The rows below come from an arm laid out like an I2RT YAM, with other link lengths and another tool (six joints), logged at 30 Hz.
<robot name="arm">
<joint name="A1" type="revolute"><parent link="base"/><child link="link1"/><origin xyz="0.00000 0.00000 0.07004" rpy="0.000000 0.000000 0.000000"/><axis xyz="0 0 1"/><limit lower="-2.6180" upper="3.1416"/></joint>
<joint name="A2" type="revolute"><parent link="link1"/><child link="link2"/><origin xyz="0.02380 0.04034 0.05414" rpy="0.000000 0.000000 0.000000"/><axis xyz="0 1 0"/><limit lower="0.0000" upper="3.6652"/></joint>
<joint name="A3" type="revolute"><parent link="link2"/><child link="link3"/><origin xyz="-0.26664 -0.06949 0.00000" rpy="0.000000 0.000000 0.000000"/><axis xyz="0 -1 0"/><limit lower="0.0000" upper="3.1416"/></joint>
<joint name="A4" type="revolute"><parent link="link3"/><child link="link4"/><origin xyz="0.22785 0.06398 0.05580" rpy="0.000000 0.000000 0.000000"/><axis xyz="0 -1 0"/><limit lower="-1.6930" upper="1.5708"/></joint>
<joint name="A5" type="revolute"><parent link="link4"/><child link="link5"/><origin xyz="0.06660 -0.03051 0.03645" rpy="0.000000 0.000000 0.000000"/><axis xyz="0 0 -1"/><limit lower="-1.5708" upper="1.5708"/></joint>
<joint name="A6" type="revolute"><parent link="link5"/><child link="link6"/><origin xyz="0.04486 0.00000 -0.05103" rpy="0.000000 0.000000 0.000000"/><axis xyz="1 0 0"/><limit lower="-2.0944" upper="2.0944"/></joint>
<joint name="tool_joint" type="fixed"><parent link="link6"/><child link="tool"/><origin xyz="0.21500 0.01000 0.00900" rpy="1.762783 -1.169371 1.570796"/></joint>
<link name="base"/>
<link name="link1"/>
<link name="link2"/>
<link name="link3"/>
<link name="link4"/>
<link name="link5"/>
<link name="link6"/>
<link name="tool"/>
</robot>
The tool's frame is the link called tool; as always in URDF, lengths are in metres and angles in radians.
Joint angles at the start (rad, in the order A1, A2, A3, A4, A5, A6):
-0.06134 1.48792 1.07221 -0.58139 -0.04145 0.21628
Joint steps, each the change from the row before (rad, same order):
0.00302 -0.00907 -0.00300 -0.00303 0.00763 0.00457
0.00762 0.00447 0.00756 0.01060 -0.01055 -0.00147
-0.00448 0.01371 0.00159 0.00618 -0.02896 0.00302
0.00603 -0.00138 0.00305 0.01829 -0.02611 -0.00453
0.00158 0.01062 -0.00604 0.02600 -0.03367 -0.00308
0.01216 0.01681 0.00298 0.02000 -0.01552 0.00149
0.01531 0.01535 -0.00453 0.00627 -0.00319 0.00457
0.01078 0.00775 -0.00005 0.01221 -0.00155 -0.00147
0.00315 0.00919 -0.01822 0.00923 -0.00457 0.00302
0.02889 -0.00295 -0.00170 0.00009 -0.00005 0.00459
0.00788 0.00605 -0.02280 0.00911 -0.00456 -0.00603
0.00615 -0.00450 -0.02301 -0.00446 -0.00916 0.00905
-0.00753 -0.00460 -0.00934 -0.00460 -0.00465 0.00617
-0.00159 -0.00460 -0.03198 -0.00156 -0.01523 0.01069
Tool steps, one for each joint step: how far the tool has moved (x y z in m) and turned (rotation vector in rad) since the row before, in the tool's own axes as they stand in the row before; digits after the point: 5 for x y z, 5 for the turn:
-0.00033 0.00026 -0.00219 -0.00642 0.00214 0.00154
0.00679 -0.00466 0.00085 0.01208 0.01398 -0.01123
0.00043 -0.00472 0.00445 0.02707 0.00051 0.00713
0.00909 -0.00800 0.00036 0.02501 0.02447 -0.01643
0.00419 -0.00752 0.00535 0.03231 0.01401 -0.00827
0.00445 -0.00684 0.00617 0.02132 0.00690 -0.01069
-0.00379 -0.00610 0.00699 0.01462 -0.01374 -0.00319
0.00212 -0.00376 0.00348 0.00707 0.00221 -0.01150
-0.00836 -0.00212 0.00597 0.00955 -0.01599 0.00645
0.00083 -0.01203 0.00271 0.01644 -0.00322 -0.01897
-0.00977 -0.00440 0.00625 0.01241 -0.02008 -0.00563
-0.01095 -0.00602 0.00330 0.01638 -0.01911 0.01161
-0.00475 0.00104 -0.00050 0.00206 -0.00502 0.01535
-0.01443 -0.00440 0.00396 0.01873 -0.02177 0.02189

